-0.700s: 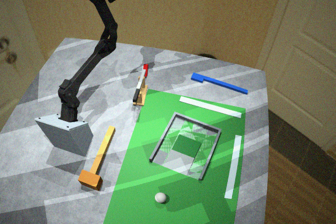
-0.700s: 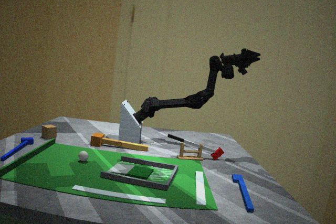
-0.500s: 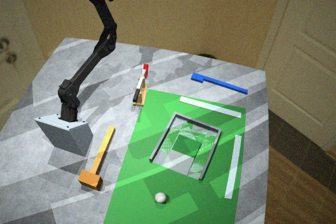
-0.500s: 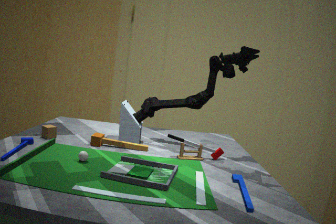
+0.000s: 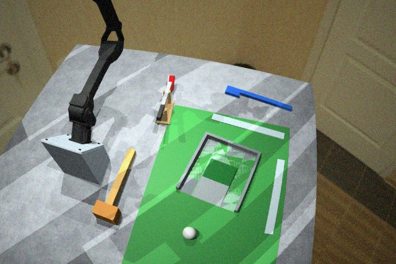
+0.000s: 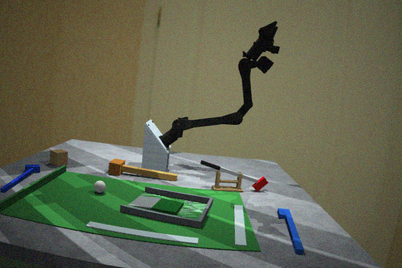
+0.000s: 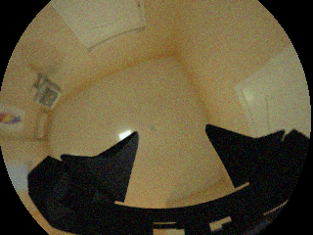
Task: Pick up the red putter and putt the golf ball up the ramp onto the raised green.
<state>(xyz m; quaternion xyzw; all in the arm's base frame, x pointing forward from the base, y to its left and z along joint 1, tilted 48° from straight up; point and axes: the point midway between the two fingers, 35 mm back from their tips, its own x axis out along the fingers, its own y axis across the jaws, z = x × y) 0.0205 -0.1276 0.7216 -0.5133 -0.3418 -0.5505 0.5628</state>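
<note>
My gripper tip is 220 mm short of the wooden stand, 170 mm to the left of it and 700 mm above it. Round my gripper tip: wooden cube (180 mm ahead, 930 mm to the right, 710 mm below); then white golf ball (450 mm ahead, 620 mm to the right, 710 mm below); then red putter (210 mm ahead, 140 mm to the right, 670 mm below).
</note>
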